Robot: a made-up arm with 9 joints.
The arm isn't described. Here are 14 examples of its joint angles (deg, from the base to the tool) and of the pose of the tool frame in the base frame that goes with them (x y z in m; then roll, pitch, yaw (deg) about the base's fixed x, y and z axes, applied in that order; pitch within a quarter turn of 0, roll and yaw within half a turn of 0).
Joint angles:
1: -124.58 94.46 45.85 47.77 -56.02 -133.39 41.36 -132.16 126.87
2: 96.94 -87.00 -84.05 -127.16 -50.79 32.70 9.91 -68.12 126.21
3: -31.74 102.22 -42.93 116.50 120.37 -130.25 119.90 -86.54 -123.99
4: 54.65 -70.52 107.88 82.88 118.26 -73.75 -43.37 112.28 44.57
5: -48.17 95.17 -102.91 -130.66 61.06 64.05 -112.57 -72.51 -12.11
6: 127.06 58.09 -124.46 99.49 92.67 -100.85 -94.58 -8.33 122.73
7: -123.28 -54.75 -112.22 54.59 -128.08 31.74 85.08 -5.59 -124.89
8: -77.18 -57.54 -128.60 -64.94 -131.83 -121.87 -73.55 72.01 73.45
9: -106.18 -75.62 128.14 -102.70 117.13 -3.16 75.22 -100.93 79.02
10: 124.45 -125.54 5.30 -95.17 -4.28 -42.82 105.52 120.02 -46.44
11: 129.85 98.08 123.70 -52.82 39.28 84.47 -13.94 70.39 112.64
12: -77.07 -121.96 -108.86 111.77 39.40 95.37 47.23 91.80 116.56
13: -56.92 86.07 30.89 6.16 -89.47 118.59 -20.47 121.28 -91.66
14: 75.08 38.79 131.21 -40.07 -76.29 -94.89 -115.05 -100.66 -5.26
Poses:
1: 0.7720 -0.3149 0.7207 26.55 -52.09 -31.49
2: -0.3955 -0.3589 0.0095 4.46 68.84 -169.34
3: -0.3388 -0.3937 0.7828 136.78 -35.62 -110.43
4: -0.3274 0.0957 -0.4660 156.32 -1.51 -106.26
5: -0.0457 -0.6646 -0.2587 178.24 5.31 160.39
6: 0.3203 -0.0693 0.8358 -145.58 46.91 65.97
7: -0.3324 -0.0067 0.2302 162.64 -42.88 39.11
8: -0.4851 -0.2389 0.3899 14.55 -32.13 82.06
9: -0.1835 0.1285 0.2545 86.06 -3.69 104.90
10: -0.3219 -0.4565 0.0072 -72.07 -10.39 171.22
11: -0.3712 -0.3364 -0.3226 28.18 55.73 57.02
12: 0.3336 0.4051 -0.7597 30.57 17.18 171.49
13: -0.2960 -1.0237 -0.1497 161.21 17.02 -112.58
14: -0.5020 0.1160 -0.3075 -17.29 -23.42 -136.13
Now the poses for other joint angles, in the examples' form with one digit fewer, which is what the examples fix.
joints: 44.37 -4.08 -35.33 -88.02 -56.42 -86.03 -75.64 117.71 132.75
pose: -0.331 0.429 0.271 105.9 -10.7 -158.3
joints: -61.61 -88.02 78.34 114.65 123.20 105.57 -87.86 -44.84 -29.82
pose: -0.072 -0.076 -0.296 152.6 -20.9 103.0
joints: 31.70 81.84 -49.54 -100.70 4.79 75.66 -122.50 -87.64 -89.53
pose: -0.323 -0.158 -0.404 -159.8 -8.0 124.9
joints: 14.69 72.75 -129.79 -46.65 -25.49 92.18 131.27 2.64 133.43
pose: -0.198 0.498 -0.285 -116.9 22.4 88.7
